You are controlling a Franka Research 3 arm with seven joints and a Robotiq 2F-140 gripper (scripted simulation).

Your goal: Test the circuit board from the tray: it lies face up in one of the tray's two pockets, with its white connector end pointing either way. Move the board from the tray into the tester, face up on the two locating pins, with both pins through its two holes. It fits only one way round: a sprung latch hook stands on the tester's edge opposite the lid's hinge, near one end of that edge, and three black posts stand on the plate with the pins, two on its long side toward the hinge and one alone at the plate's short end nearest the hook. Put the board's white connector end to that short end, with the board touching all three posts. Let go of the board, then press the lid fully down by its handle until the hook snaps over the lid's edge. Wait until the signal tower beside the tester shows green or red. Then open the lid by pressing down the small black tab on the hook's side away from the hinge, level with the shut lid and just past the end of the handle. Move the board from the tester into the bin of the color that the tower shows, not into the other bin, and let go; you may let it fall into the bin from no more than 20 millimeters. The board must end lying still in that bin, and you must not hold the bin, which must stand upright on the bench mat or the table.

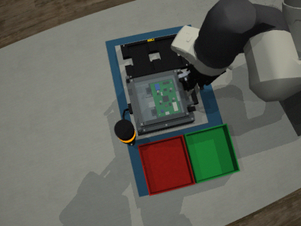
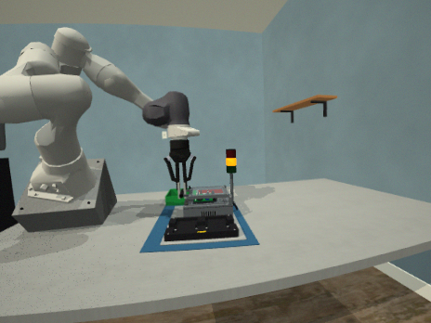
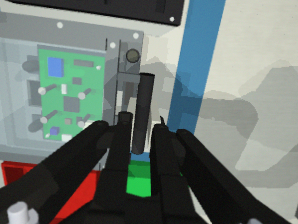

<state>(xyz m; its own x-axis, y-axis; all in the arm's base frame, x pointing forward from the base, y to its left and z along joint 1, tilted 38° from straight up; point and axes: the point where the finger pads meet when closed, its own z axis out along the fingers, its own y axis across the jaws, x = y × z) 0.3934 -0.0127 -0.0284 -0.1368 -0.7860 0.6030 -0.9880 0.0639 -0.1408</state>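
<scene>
My gripper is now 5 cm to the right of the latch hook, 3 cm short of it and 1 cm above it. Round my hand: clear lid 9 cm ahead, 1 cm to the right, 1 cm below; then green circuit board 8 cm ahead, 3 cm below, 1 cm to the right; then tester plate 9 cm ahead, 4 cm below, 1 cm to the right.
</scene>
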